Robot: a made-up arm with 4 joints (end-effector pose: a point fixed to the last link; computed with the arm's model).
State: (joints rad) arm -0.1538 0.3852 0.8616 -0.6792
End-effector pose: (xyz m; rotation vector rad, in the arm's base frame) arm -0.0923 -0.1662 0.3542 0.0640 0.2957 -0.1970
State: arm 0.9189 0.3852 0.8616 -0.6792
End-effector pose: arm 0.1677 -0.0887 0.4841 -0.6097 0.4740 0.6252
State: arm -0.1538 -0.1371 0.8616 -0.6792
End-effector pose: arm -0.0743 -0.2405 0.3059 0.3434 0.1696 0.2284
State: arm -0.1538 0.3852 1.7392 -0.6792
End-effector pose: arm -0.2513 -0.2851 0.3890 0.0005 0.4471 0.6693
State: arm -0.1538 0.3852 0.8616 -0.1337
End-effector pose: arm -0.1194 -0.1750 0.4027 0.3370 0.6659 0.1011
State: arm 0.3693 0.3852 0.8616 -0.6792
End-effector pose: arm 0.0394 -0.1673 0.4306 -0.2651 0.3905 0.2017
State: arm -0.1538 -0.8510 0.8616 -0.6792
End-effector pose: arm -0.0009 -0.2888 0.2206 0.7123 -0.0216 0.8125
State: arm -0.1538 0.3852 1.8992 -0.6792
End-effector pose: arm -0.2659 -0.3194 0.3960 -0.0118 0.4701 0.8279
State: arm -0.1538 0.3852 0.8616 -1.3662
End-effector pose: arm -0.0401 -0.1887 0.3128 -0.2797 -0.1853 -0.5533
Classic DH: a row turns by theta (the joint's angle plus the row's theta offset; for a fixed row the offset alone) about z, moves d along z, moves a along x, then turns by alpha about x. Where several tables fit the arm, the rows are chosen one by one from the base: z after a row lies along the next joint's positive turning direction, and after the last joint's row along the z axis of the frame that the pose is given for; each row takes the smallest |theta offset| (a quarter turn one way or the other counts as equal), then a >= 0, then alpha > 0; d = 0 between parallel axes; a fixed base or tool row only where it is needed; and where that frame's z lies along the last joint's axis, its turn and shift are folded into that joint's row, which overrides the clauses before.
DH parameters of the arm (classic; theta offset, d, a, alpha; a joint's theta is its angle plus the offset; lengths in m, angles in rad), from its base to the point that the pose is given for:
base (fixed): 1.1436 0.2767 0.1034 -0.5658
joint 1: 0.1266 -0.0849 -0.1949 -1.8018
joint 2: -0.0964 -0.2157 -0.2883 2.3617
joint 3: 0.528 -0.0607 0.1108 0.905
joint 4: 1.0679 0.1694 0.071 -0.9646
tool (fixed): -2.7072 -0.093 0 0

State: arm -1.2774 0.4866 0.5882 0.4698
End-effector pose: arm -0.2848 0.0076 0.2842 1.5459 0.2409 -0.3973
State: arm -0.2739 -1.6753 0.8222 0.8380
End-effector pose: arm 0.1760 -0.3416 0.1282 0.3744 0.4254 2.7325
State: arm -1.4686 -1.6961 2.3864 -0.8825
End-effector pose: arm 0.0960 -0.1615 -0.2359 -0.4520 -1.8059 1.2920
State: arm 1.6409 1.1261 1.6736 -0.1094
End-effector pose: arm 0.0760 0.1112 0.6581 -1.6621 1.3998 0.9288
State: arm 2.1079 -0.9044 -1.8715 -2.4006
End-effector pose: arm 0.4927 0.3947 -0.0475 -1.5355 -1.3362 -0.5622
